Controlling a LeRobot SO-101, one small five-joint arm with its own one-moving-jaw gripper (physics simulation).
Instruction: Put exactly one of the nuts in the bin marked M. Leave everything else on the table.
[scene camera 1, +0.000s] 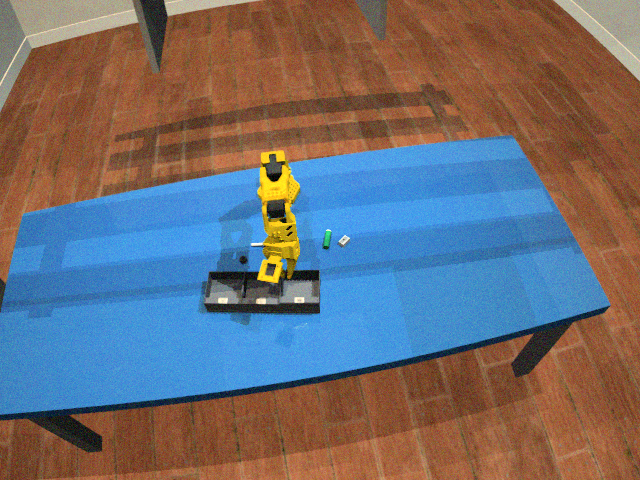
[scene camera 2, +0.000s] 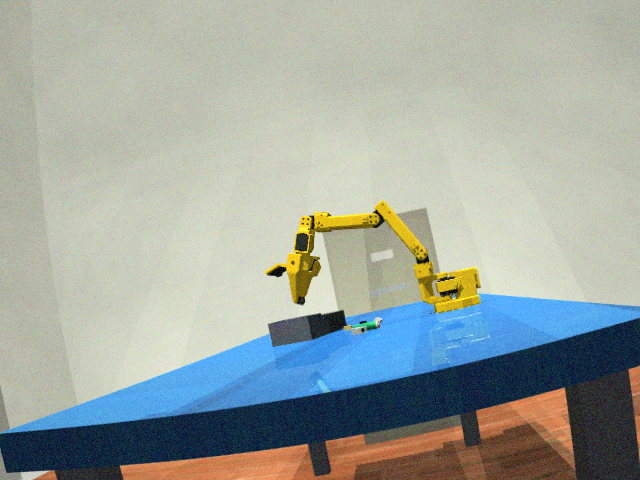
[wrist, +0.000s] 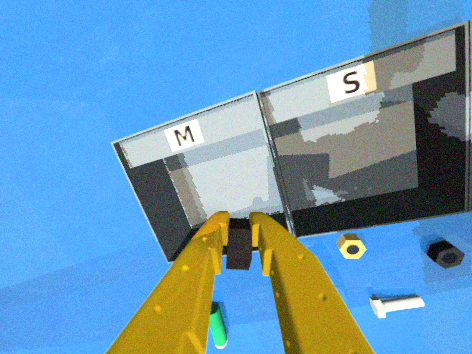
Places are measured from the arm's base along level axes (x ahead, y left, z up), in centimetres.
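Where they show: hand, tool point: (scene camera 1: 288, 276) (scene camera 2: 296, 301) (wrist: 228, 223); arm's base, link origin: (scene camera 2: 448, 309).
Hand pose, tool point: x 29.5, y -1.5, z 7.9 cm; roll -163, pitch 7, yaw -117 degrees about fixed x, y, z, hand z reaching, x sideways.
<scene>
Each offset is from my tool point to the top centre of the thing. "spot": to the spot under its first point. Level surfaces: height alone.
My gripper (scene camera 1: 290, 274) (scene camera 2: 299, 301) (wrist: 239, 220) is shut on a dark nut {dx -0.9, dy +0.1, dz +0.9 cm} (wrist: 239, 246), which sits between the two jaws in the wrist view. The tips are above the near edge of the bin marked M {spot: dx +5.0, dy +2.5, dz -5.7 cm} (scene camera 1: 305, 308) (wrist: 150, 202), the right-hand compartment in scene camera 1. In the wrist view the visible floor of that bin shows no object. A gold nut {dx -8.8, dy -4.1, dz -7.1 cm} (wrist: 352, 247) lies on the table beside the bin row, and another dark nut {dx -11.8, dy -9.7, dz -7.1 cm} (scene camera 1: 243, 259) (wrist: 446, 254) lies farther along. The arm hides the gold nut in scene camera 1.
The black bin row {spot: dx +1.3, dy +6.3, dz -5.5 cm} (scene camera 2: 290, 331) also has the bin marked S (wrist: 400, 206) beside M. A white bolt {dx -15.4, dy -5.5, dz -6.6 cm} (scene camera 1: 256, 244) (wrist: 400, 304), a green cylinder {dx -13.4, dy +10.8, dz -6.5 cm} (scene camera 1: 327, 239) (wrist: 218, 326) (scene camera 2: 371, 325) and a white block {dx -12.1, dy +14.7, dz -6.8 cm} (scene camera 1: 344, 240) (scene camera 2: 358, 331) lie on the blue table {dz -8.0 cm} (scene camera 1: 439, 310).
</scene>
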